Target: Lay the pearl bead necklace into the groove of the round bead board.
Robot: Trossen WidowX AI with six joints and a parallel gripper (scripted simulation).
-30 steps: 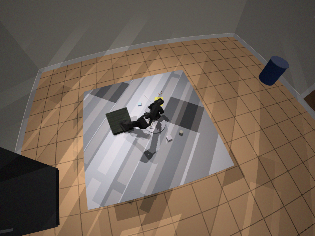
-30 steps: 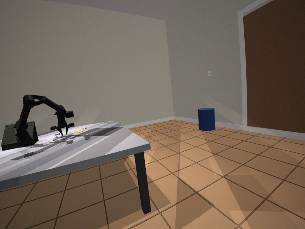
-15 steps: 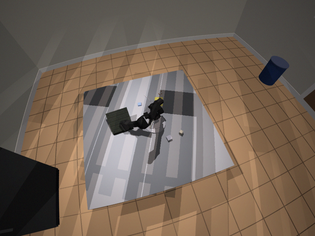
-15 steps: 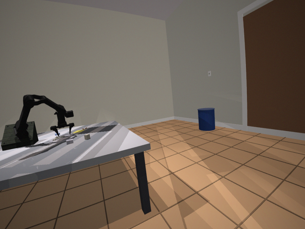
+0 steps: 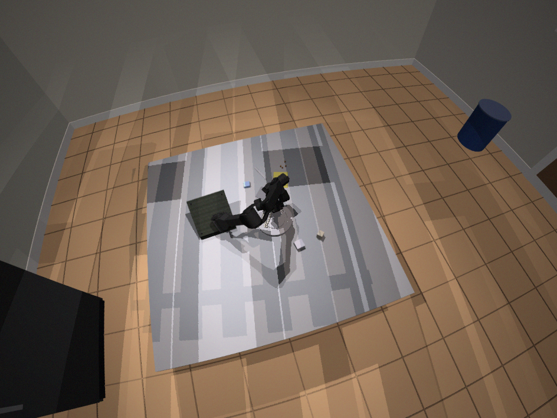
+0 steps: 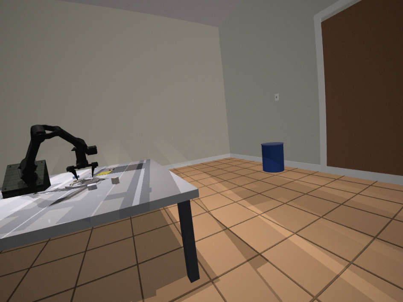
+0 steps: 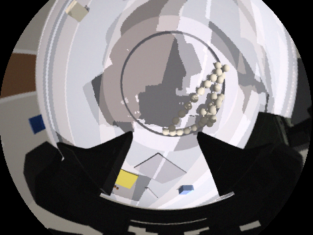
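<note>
My gripper tip is now 60 mm to the left of the round bead board, 10 mm past it and 10 mm above it. From my gripper tip the other things lie so: yellow pad (190 mm to the left, 120 mm ahead, 20 mm below); then grey card (120 mm to the left, 20 mm below); then blue block (220 mm to the left, 90 mm behind, 10 mm below).
</note>
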